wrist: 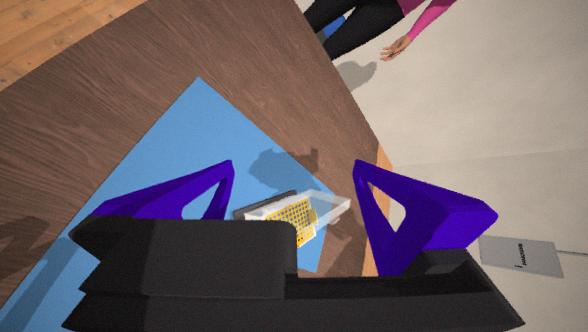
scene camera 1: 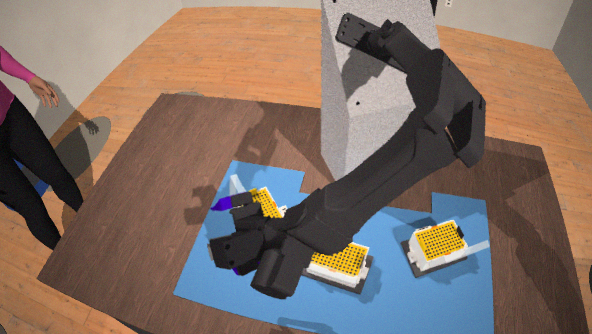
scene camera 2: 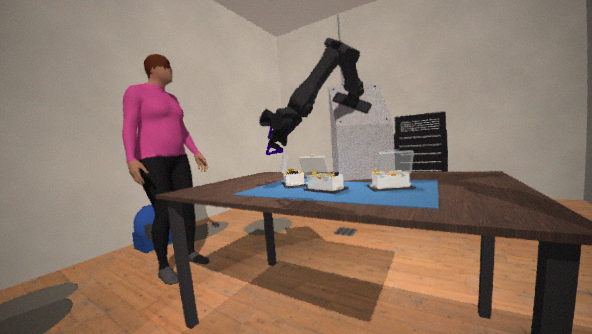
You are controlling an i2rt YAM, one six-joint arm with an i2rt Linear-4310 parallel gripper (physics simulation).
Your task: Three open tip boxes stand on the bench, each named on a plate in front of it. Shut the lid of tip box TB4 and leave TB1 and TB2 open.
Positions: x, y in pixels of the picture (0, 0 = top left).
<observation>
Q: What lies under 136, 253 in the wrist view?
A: My gripper.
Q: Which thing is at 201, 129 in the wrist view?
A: A blue mat.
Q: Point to a blue mat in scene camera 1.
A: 464, 290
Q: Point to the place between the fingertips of my gripper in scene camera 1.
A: At 218, 232
</observation>
